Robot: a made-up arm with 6 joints.
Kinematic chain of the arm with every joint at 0, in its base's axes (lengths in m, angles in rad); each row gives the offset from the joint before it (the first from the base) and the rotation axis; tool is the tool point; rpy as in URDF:
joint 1: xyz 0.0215 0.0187 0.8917 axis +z
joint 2: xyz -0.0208 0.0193 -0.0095 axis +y
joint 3: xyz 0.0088 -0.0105 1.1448 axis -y
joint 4: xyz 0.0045 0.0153 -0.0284 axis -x
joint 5: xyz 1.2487 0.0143 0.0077 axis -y
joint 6: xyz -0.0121 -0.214 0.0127 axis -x
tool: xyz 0.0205 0.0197 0.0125 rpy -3.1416 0 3.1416
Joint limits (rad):
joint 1: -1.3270..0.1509
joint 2: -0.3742..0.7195
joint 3: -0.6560..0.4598
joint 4: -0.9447..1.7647
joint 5: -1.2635..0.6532
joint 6: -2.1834..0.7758
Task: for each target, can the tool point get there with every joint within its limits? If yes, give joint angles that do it. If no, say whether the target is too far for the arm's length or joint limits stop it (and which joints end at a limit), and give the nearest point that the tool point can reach.
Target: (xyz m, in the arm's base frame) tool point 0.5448 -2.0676 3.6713
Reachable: no: too far | nearest point 0.3573 -1.2494 2.5934 | short by 1.366 m
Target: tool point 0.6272 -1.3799 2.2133
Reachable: yes | joints -1.1297 0.2425 0.2992 0.9858 -0.3022 -0.5502
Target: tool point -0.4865 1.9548 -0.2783
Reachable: no: joint limits stop it (at a limit: joint 1, joint 2, joint 3, joint 4, joint 5, joint 6) | nearest point 0.8425 0.0614 0.4652 | short by 2.430 m
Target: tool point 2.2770 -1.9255 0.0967
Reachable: no: too far | nearest point 1.3799 -1.1522 0.9656 | short by 1.469 m
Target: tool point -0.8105 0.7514 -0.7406
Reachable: no: joint limits stop it (at a limit: joint 1, joint 2, joint 3, joint 4, joint 5, joint 6) | nearest point 0.1043 -0.7725 0.4458 | short by 2.137 m
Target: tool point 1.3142 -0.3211 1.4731
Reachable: yes | joints -0.1728 0.1701 -0.3338 0.5737 -0.2768 0.3685
